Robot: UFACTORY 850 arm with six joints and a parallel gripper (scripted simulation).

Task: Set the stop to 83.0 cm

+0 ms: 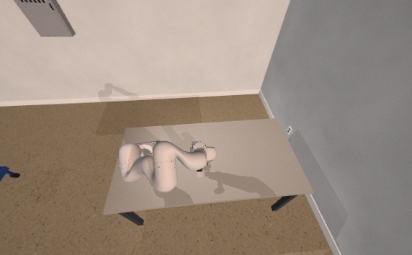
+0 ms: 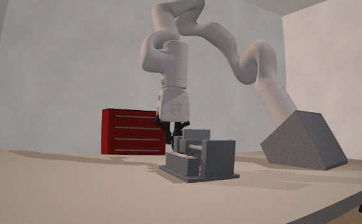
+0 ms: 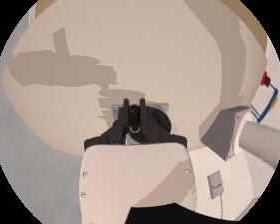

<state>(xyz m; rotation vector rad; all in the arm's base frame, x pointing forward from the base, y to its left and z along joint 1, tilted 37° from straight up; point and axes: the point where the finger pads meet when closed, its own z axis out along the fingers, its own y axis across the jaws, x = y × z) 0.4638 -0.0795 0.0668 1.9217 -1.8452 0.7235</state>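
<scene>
The handwheel is 20 mm to the left of my hand, 10 mm below it and 10 mm behind it.
</scene>
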